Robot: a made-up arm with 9 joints.
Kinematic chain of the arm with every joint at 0, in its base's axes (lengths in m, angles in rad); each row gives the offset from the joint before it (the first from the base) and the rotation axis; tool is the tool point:
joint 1: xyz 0 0 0.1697 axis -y
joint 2: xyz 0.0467 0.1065 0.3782 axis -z
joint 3: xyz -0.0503 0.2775 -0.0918 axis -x
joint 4: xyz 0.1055 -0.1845 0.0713 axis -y
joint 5: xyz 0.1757 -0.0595 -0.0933 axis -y
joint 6: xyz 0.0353 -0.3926 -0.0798 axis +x
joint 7: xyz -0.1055 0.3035 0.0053 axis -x
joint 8: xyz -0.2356 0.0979 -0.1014 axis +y
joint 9: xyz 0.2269 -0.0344 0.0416 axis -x
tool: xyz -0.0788 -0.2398 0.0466
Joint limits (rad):
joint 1: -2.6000..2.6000
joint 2: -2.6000..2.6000
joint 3: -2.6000..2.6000
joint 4: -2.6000..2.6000
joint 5: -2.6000..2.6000
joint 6: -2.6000..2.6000
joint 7: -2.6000..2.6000
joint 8: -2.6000..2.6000
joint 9: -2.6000..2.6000
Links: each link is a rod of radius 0.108 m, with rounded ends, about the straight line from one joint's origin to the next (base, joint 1, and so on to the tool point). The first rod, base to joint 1, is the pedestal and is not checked.
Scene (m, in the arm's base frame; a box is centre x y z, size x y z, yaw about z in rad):
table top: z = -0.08
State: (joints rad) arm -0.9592 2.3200 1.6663 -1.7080 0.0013 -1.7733 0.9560 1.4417 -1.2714
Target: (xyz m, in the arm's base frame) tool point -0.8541 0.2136 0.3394
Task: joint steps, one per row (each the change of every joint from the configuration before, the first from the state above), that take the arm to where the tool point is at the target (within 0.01 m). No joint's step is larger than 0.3 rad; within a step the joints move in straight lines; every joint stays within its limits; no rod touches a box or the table.
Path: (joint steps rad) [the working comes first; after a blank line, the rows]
Joints at the target: 0.7319 2.2975 0.3150 -2.1151 -0.7346 -2.1045 0.7649 1.2786 -1.4822
Straight joint move there: clear.

1: 0.2819 -0.0038 -0.2252 -0.0678 -0.1227 -0.0552 -0.0318 -0.0272 -0.0351
2: 0.2818 -0.0037 -0.2252 -0.0679 -0.1226 -0.0552 -0.0319 -0.0272 -0.0352
3: 0.2819 -0.0038 -0.2253 -0.0678 -0.1227 -0.0552 -0.0318 -0.0271 -0.0351
4: 0.2818 -0.0037 -0.2252 -0.0679 -0.1226 -0.0552 -0.0319 -0.0272 -0.0351
5: 0.2819 -0.0038 -0.2252 -0.0678 -0.1227 -0.0552 -0.0318 -0.0272 -0.0352
6: 0.2818 -0.0037 -0.2252 -0.0679 -0.1226 -0.0552 -0.0319 -0.0272 -0.0351

